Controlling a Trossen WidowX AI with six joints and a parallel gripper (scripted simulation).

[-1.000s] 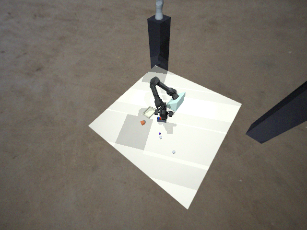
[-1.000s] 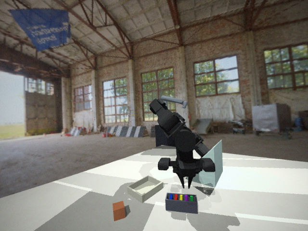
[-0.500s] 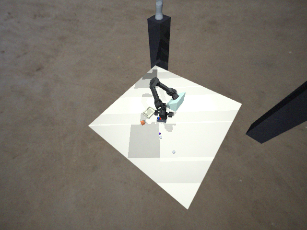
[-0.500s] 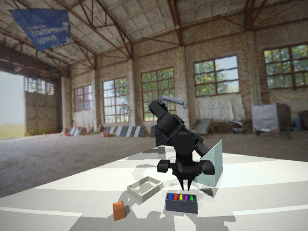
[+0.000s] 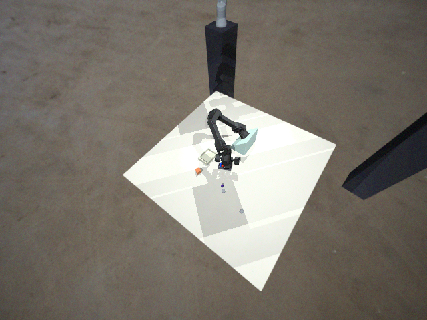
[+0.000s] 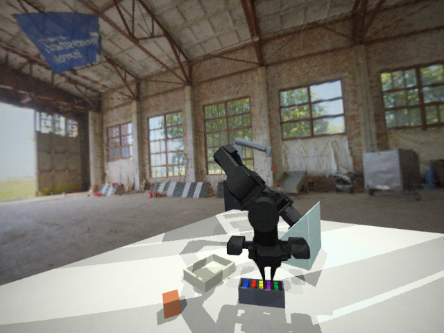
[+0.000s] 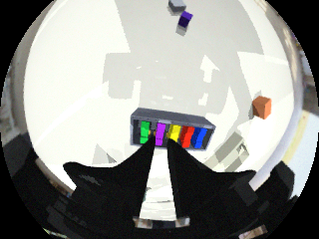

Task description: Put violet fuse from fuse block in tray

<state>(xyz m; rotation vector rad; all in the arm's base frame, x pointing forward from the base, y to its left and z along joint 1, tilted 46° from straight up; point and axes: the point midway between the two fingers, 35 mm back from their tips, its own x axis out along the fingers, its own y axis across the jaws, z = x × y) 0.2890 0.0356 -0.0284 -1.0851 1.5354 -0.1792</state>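
The violet fuse is 30 mm below my gripper tip. From my gripper tip the other things lie so: pale tray: 30 mm ahead, 190 mm to the right, 50 mm below.
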